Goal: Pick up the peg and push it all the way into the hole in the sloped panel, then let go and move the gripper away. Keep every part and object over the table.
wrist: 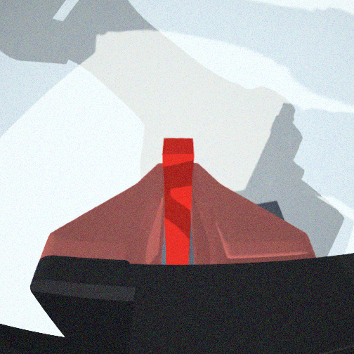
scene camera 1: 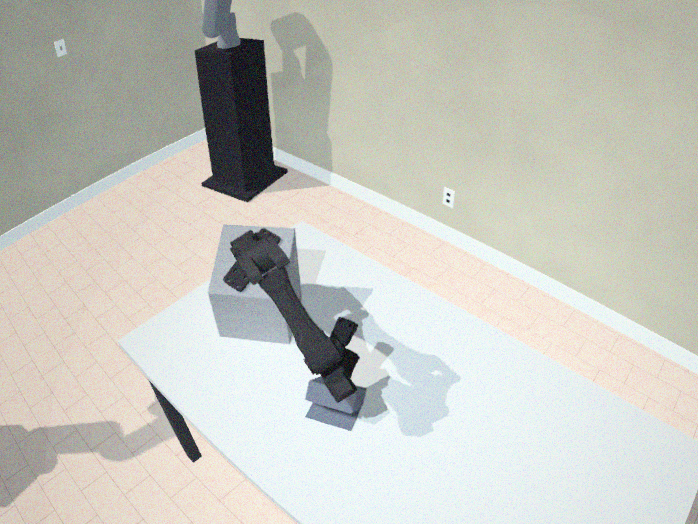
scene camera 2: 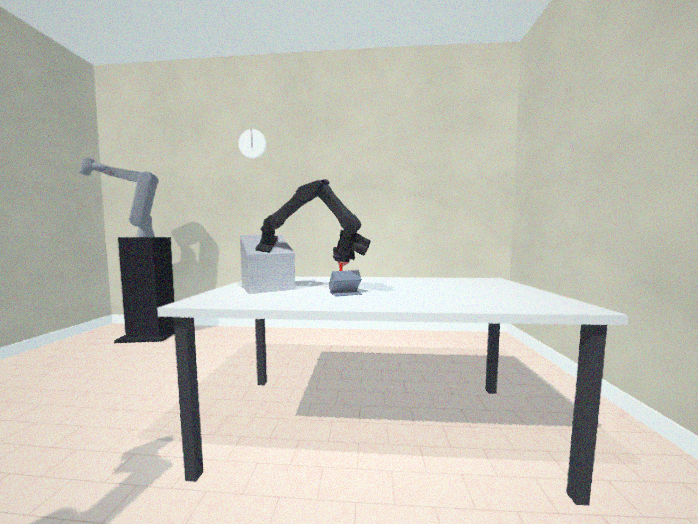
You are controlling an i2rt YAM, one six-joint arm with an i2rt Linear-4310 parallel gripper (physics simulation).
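Where they show: gripper, between the fingertips: (scene camera 2: 340, 266); arm's base, origin of its link: (scene camera 2: 267, 243).
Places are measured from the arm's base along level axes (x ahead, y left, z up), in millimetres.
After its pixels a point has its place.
Note:
A bright red square-ended peg (wrist: 178, 210) stands between the dull red fingers in the wrist view. My gripper (wrist: 177, 174) (scene camera 2: 341, 264) {x 372, y -86, z -113 mm} is shut on it, with the peg's end sticking out past the fingertips. The grey-blue sloped panel (scene camera 1: 320, 393) {x 366, y -204, z -141 mm} (scene camera 2: 345, 282) {x 385, y -207, z -176 mm} stands on the table. In scene camera 2, the red fingers are just above the panel's top edge; whether anything touches it cannot be told. In scene camera 1, the wrist covers the fingers and part of the panel. A dark corner (wrist: 271, 210) shows behind the right finger. The hole does not show in any view.
The arm's base stands on a large grey box (scene camera 1: 250, 315) {x 47, y -92, z -123 mm} (scene camera 2: 267, 271) {x 17, y -105, z -131 mm} at one end of the white table (scene camera 1: 479, 451) {x 792, y -108, z -234 mm} (scene camera 2: 428, 301) {x 712, y -376, z -234 mm}. A second grey arm stands on a black pedestal (scene camera 1: 239, 112) (scene camera 2: 145, 282) beyond the table. Arm shadows lie across the table top.

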